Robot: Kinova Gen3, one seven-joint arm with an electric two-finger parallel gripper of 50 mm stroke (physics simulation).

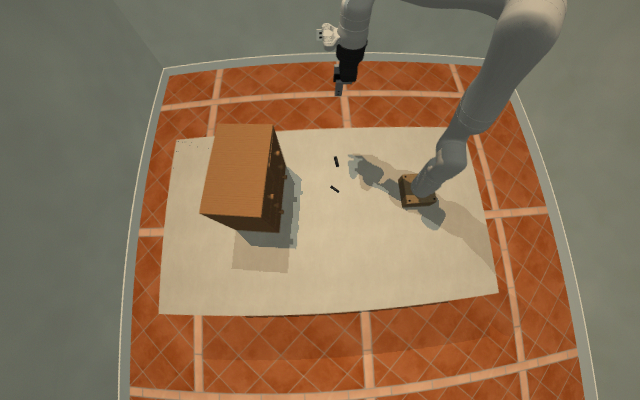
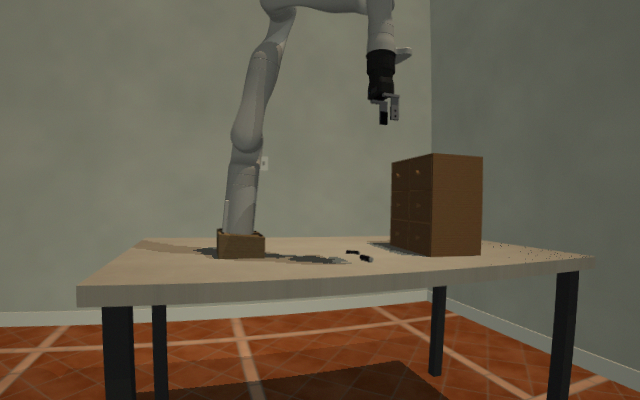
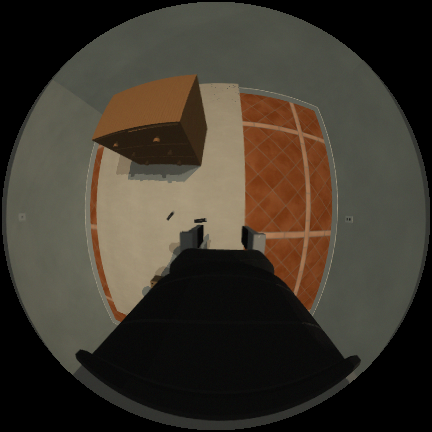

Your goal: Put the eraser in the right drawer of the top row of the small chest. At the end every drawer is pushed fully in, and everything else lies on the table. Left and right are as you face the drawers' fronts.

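Where they show: gripper, fingertip midpoint: (image 1: 337,88) (image 2: 388,122) (image 3: 222,233); arm's base at its link origin: (image 1: 421,187) (image 2: 237,232).
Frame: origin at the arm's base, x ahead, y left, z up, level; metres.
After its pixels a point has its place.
Observation:
The small brown chest (image 1: 237,170) @(x 0.678, y 0.033, z 0.257 m) (image 2: 457,205) @(x 0.671, y -0.134, z 0.095 m) (image 3: 150,107) @(x 0.639, y -0.043, z 0.257 m) stands on the table with its drawers looking pushed in. The right top drawer's knob (image 1: 277,152) @(x 0.568, y -0.051, z 0.208 m) (image 2: 418,172) @(x 0.569, y -0.061, z 0.201 m) (image 3: 156,139) @(x 0.566, y -0.056, z 0.206 m) shows on its front. A short dark piece with a light end (image 1: 336,161) @(x 0.352, y -0.140, z -0.054 m) (image 2: 366,258) @(x 0.348, y -0.156, z -0.059 m) (image 3: 200,220) @(x 0.351, y -0.147, z -0.054 m) lies in front of the chest, and a slimmer dark piece (image 1: 334,189) @(x 0.364, y -0.010, z -0.059 m) (image 2: 352,252) @(x 0.360, y -0.017, z -0.063 m) (image 3: 170,216) @(x 0.358, y -0.014, z -0.058 m) lies near it. Which one is the eraser, I cannot tell. My gripper (image 1: 338,92) @(x 0.372, y -0.227, z 0.312 m) (image 2: 389,120) @(x 0.372, y -0.227, z 0.312 m) (image 3: 222,233) @(x 0.372, y -0.227, z 0.312 m) is open and empty, high above the table, in front of the chest and apart from both pieces.
The arm's wooden base block (image 1: 418,199) @(x 0.019, y 0.052, z -0.001 m) (image 2: 241,247) @(x 0.008, y -0.065, z -0.036 m) stands on the table (image 1: 350,260) @(x 0.304, y 0.290, z -0.068 m) (image 2: 175,272) @(x -0.149, y -0.240, z -0.068 m) (image 3: 127,210) @(x 0.370, y 0.222, z -0.068 m), across from the drawer fronts. The chest rises well above the table top. Walls surround the table beyond a strip of tiled floor.

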